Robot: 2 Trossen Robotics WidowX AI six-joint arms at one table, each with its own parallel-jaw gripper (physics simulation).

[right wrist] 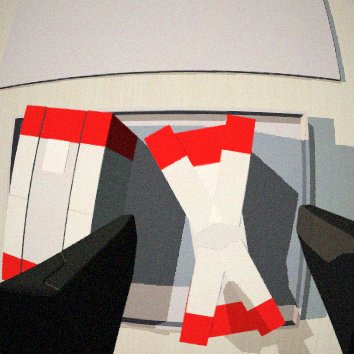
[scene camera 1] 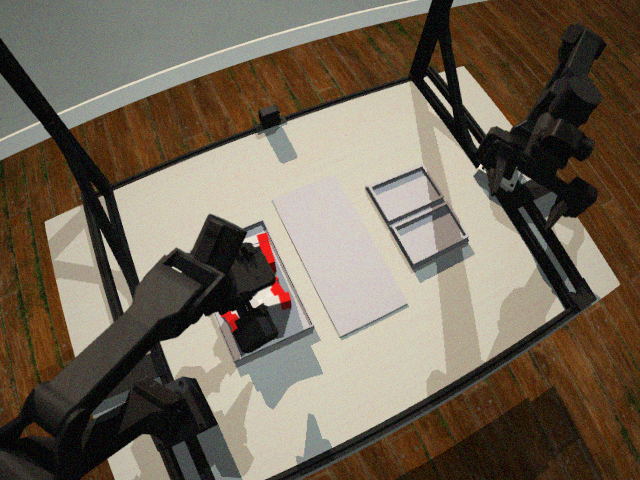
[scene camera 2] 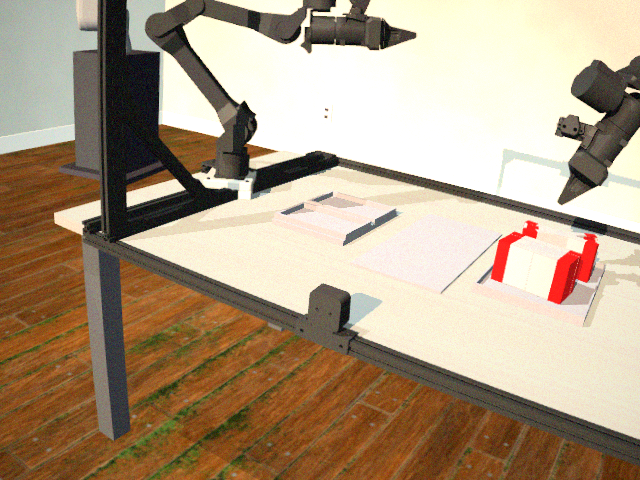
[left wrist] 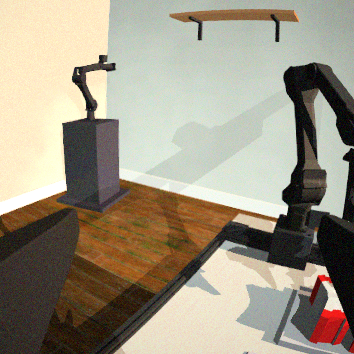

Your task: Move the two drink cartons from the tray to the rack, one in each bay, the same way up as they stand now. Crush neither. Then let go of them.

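Frame: origin at the left arm's base, x ahead, y left, z up, level; metres.
Seen in the pictures: left gripper, fingertip midpoint: (scene camera 1: 520,212) (scene camera 2: 413,34) (left wrist: 203,225); right gripper, fingertip midpoint: (right wrist: 218,222) (scene camera 1: 257,292) (scene camera 2: 561,200); left arm's base at its link origin: (scene camera 2: 230,175); right arm's base at its link origin: (scene camera 1: 170,413) (left wrist: 295,224).
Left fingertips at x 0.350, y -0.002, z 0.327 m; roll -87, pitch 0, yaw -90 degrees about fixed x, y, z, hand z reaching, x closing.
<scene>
Pixels of each thing's top centre, then the offset from my left fingertips to it. "spot": a spot on its surface instead. Level surfaces: height alone.
- far carton at its top centre: (right wrist: 46,203) (scene camera 2: 540,247) (scene camera 1: 241,254) dx +0.196, dy -0.371, dz -0.288 m
- two-bay rack at its top centre: (scene camera 2: 338,210) (scene camera 1: 418,210) dx -0.119, dy -0.123, dz -0.343 m
- flat pale mat at its surface level: dz -0.358 m
- small black block at a spot on its surface: (scene camera 2: 329,305) (scene camera 1: 264,111) spot: dx -0.137, dy -0.560, dz -0.321 m
Two red and white drink cartons stand in the grey tray (scene camera 1: 308,328) (right wrist: 304,158) (scene camera 2: 509,295). The far carton (scene camera 1: 266,247) (right wrist: 53,182) (scene camera 2: 528,267) is beside my right gripper. The near carton (scene camera 1: 281,294) (right wrist: 214,197) lies under it. My right gripper (scene camera 1: 258,311) (right wrist: 218,222) is open and hangs over the near carton, its fingers apart on either side and not touching it. My left gripper (scene camera 1: 525,195) (scene camera 2: 409,34) (left wrist: 203,225) is open and empty, high at the table's edge, far from the two-bay rack (scene camera 1: 415,214) (scene camera 2: 347,235). Both bays are empty. A carton (left wrist: 328,326) also shows in the left wrist view.
A flat pale mat (scene camera 1: 337,252) (scene camera 2: 428,250) (right wrist: 175,35) lies between the tray and the rack. A small black block (scene camera 1: 270,115) (scene camera 2: 329,305) sits on the table's rim. Black frame posts (scene camera 1: 434,43) (scene camera 2: 112,119) rise at the table's corners.
</scene>
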